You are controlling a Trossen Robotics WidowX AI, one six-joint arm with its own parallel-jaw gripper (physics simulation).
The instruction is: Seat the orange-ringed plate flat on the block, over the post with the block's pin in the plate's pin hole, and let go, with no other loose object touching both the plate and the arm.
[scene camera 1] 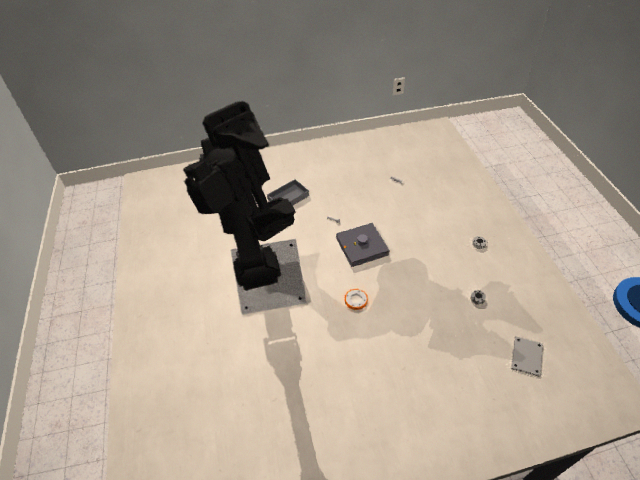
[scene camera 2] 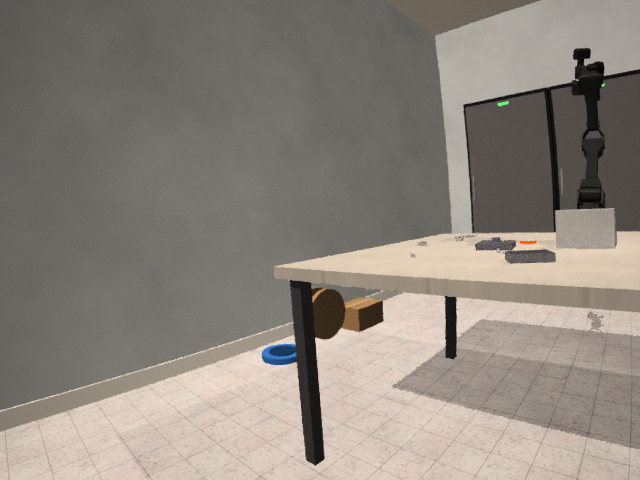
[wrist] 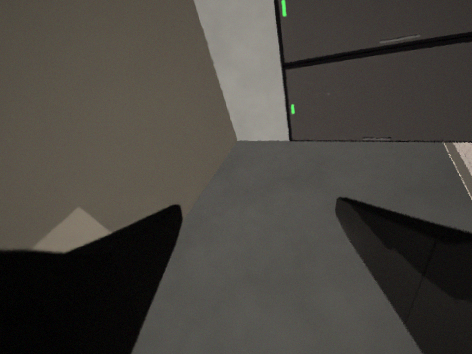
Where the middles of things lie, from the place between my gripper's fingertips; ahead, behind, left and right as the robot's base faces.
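A flat grey plate [scene camera 1: 527, 355] is well below my hand, well ahead of it and slightly to the left of it. Then there is the dark square block [scene camera 1: 375, 248]: my hand is a good way short of it, far to the right of it and far above it.
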